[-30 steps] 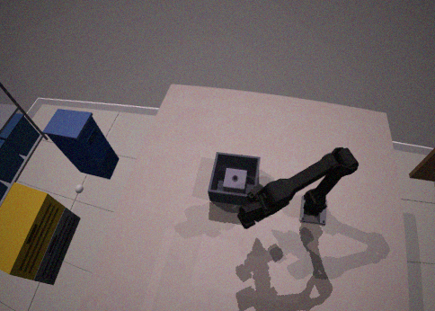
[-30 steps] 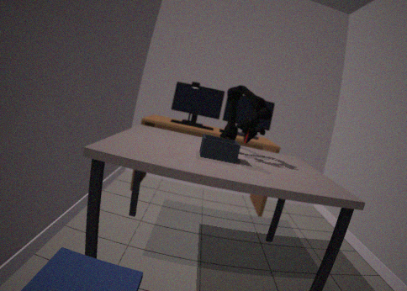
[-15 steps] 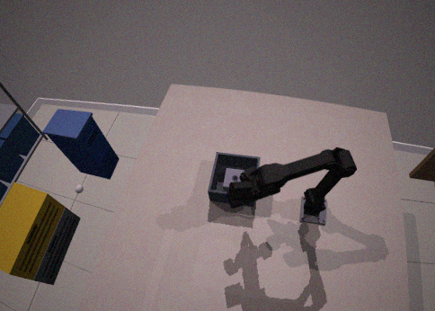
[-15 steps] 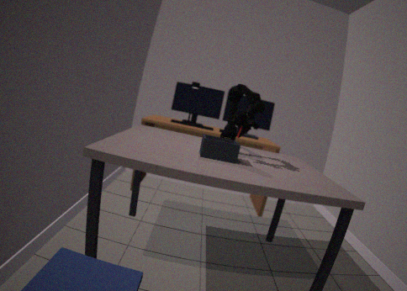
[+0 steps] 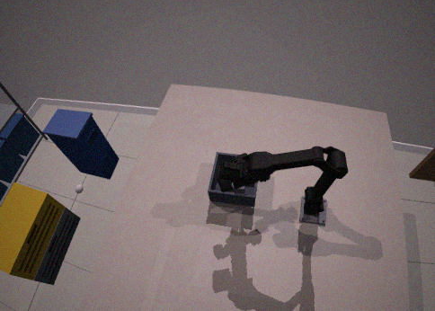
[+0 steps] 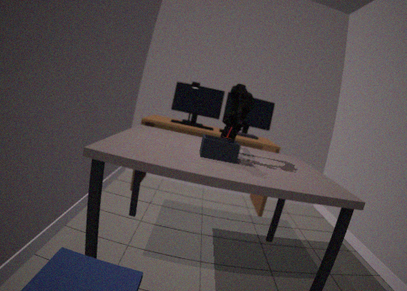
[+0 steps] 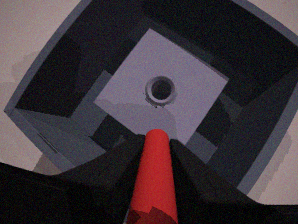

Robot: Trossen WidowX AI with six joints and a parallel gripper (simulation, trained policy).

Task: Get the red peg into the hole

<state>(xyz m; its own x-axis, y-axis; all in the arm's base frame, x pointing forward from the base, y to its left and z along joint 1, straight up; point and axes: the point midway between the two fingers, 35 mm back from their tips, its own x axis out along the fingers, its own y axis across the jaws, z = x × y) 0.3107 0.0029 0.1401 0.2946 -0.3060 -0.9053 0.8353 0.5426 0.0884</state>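
The red peg is 3 cm above my gripper tip, 1 cm to the left of it and 1 cm behind it. Round my gripper tip: dark blue-grey box: 9 cm below, 3 cm to the right, 3 cm ahead; grey plate: 7 cm below, 3 cm to the right, 3 cm ahead.
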